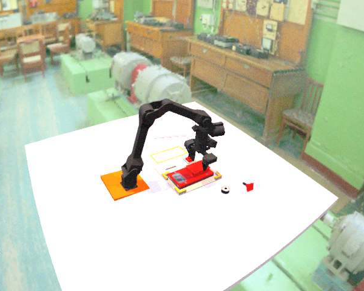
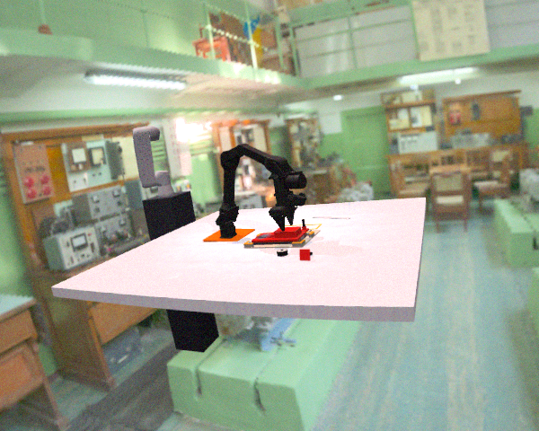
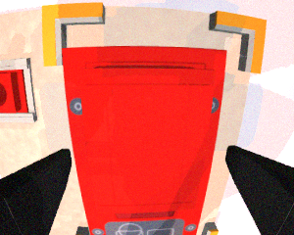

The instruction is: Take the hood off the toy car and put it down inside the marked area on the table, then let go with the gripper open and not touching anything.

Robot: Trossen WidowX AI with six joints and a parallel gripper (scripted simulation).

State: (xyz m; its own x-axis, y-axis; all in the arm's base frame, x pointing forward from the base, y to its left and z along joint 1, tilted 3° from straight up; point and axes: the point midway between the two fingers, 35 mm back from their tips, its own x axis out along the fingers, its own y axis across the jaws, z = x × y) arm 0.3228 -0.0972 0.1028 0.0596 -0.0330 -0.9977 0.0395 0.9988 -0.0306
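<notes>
The red hood lies 1 cm below my gripper tip. Also, from my gripper tip: white wheel (3 cm ahead, 17 cm to the right, 5 cm below).
</notes>
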